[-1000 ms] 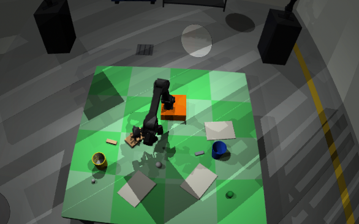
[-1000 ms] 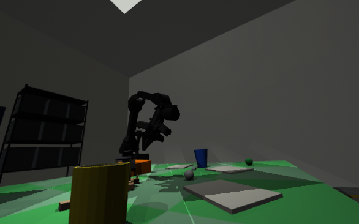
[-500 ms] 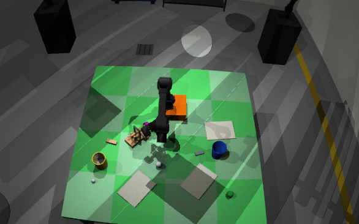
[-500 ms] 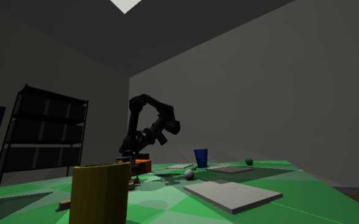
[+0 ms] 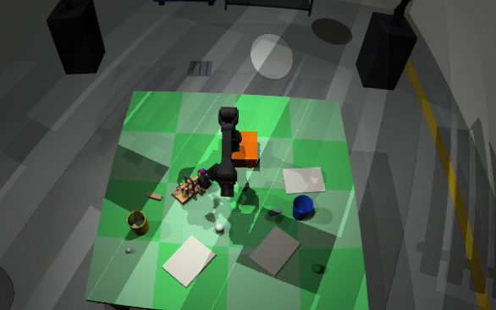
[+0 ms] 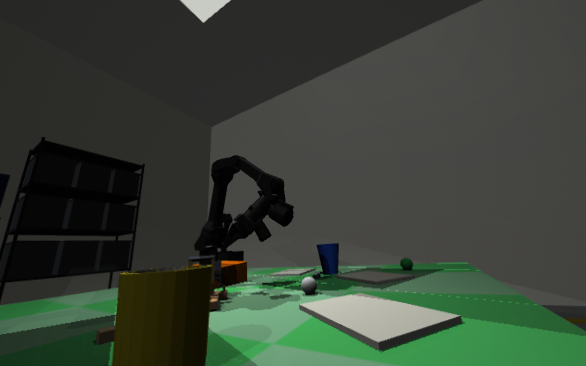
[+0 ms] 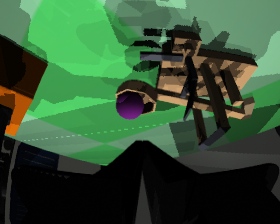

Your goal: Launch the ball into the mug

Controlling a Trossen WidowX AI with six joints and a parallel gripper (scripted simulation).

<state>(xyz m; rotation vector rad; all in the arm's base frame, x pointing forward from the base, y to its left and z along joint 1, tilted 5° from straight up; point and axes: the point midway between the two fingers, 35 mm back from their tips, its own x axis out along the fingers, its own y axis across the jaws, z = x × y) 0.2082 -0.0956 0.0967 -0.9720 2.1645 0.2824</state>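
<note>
The purple ball lies 40 mm behind my gripper tip, 30 mm to the right of it and 60 mm below it. From my gripper tip the other things lie so: small wooden block (80 mm ahead, 270 mm to the right, 120 mm below); then wooden catapult (20 mm ahead, 60 mm to the right, 70 mm below); then grey block (150 mm ahead, 330 mm to the left, 120 mm below).
</note>
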